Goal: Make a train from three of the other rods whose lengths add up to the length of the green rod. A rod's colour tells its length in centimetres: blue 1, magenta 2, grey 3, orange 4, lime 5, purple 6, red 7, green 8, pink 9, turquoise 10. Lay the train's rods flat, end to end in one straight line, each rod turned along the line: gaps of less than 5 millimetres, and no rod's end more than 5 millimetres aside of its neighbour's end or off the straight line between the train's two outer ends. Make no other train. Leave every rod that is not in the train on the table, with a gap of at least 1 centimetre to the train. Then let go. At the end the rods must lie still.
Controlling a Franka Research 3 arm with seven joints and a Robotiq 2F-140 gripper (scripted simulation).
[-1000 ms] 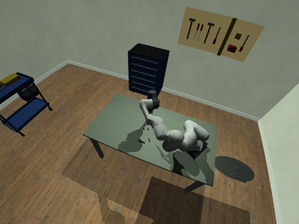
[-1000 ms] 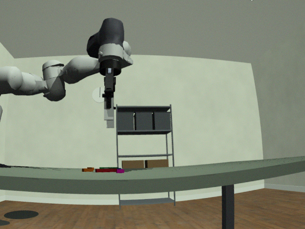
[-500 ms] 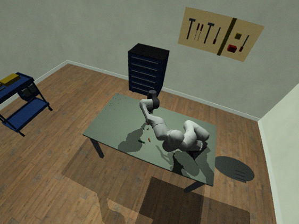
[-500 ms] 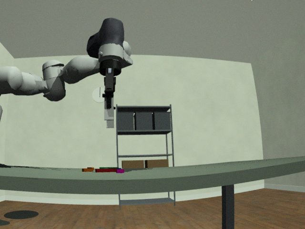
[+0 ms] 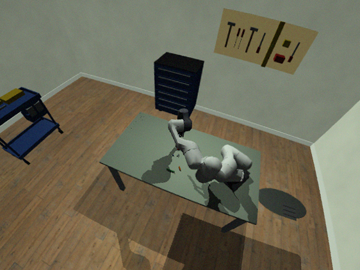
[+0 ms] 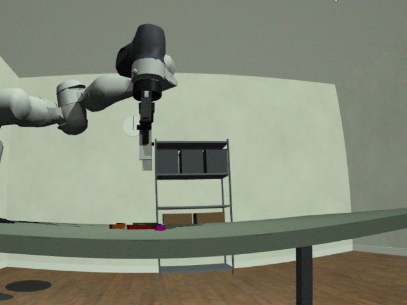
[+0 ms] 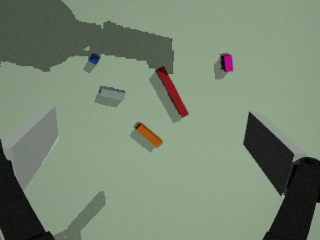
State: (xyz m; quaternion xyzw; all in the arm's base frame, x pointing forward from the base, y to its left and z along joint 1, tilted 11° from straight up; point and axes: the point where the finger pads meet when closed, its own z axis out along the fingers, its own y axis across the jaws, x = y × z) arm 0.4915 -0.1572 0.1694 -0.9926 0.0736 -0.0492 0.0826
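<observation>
Right now the blue rod is 160 mm below my hand, 70 mm to the left of it and 40 mm ahead of it. From my hand the other things lie so: grey rod: 160 mm below, 50 mm to the left, 10 mm behind; then magenta rod: 160 mm below, 100 mm to the right, 10 mm ahead; then red rod: 160 mm below, 30 mm to the right, 20 mm behind.
</observation>
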